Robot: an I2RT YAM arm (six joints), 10 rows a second.
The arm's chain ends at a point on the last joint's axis. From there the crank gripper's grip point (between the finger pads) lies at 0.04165 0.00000 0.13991 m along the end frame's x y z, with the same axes.
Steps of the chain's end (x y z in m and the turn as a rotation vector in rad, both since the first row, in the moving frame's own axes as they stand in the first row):
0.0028, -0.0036, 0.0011, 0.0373, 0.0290, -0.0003
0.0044, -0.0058, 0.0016, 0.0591, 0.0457, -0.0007
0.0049, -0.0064, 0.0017, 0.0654, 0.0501, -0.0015
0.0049, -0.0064, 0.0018, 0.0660, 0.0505, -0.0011
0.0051, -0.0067, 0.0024, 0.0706, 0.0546, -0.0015
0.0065, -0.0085, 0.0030, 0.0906, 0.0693, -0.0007
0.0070, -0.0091, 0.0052, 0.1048, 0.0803, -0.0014
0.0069, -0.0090, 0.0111, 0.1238, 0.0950, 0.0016
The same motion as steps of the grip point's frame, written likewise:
0.0068, -0.0088, -0.0003, 0.0373, 0.0290, -0.0003
0.0107, -0.0140, -0.0007, 0.0591, 0.0457, -0.0007
0.0118, -0.0155, -0.0009, 0.0654, 0.0501, -0.0015
0.0119, -0.0156, -0.0008, 0.0660, 0.0505, -0.0011
0.0127, -0.0166, -0.0004, 0.0706, 0.0546, -0.0015
0.0161, -0.0211, -0.0008, 0.0906, 0.0693, -0.0007
0.0181, -0.0236, 0.0006, 0.1048, 0.0803, -0.0014
0.0200, -0.0259, 0.0055, 0.1238, 0.0950, 0.0016

